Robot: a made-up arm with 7 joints.
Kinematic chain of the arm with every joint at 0, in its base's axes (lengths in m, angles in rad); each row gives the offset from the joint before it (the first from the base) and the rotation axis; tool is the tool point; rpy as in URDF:
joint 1: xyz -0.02 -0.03 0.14 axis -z
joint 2: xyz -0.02 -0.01 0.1 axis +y
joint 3: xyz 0.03 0 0.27 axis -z
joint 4: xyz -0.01 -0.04 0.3 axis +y
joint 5: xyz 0 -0.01 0.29 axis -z
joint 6: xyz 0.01 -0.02 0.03 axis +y
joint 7: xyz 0 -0.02 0.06 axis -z
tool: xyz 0.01 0 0.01 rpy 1.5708 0 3.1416
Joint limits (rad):
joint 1: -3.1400..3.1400
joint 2: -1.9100..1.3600
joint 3: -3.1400..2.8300
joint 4: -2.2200..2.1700
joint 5: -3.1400..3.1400
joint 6: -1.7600..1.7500
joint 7: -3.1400..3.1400
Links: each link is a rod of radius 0.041 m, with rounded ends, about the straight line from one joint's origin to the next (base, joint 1, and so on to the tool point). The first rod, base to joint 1, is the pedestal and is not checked.
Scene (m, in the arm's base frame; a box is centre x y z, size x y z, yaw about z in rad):
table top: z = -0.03
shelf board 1: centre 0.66 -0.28 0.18 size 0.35 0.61 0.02 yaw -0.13
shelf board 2: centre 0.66 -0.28 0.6 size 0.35 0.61 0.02 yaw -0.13
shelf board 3: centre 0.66 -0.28 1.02 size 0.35 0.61 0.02 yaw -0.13
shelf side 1: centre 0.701 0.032 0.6 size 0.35 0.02 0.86 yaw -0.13
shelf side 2: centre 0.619 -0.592 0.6 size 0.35 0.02 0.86 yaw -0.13
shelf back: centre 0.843 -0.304 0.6 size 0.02 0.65 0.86 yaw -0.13
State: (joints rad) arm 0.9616 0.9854 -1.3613 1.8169 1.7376 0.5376 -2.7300
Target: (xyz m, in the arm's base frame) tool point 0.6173 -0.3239 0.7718
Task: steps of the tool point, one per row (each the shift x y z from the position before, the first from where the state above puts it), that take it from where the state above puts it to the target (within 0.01 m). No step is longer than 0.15 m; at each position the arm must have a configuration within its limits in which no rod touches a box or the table.
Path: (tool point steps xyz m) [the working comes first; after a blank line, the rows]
Joints at the target: 0.7670 0.7395 -1.4071 0.8661 1.7983 0.4846 -2.7618
Straight joint move there: touches shelf board 2.

1: -0.0441 0.0003 0.0005
2: -0.0505 0.0055 -0.0012
3: -0.0561 0.0096 -0.0009
4: -0.0603 0.0122 0.0016
5: 0.0282 -0.0410 0.0729
6: 0.0059 -0.0324 0.0969
7: -0.0182 -0.0081 0.1142
8: -0.0392 0.0274 0.1184
9: 0.1010 -0.0105 0.0291
10: 0.0966 -0.0125 0.0058
11: 0.1023 -0.0162 -0.0349

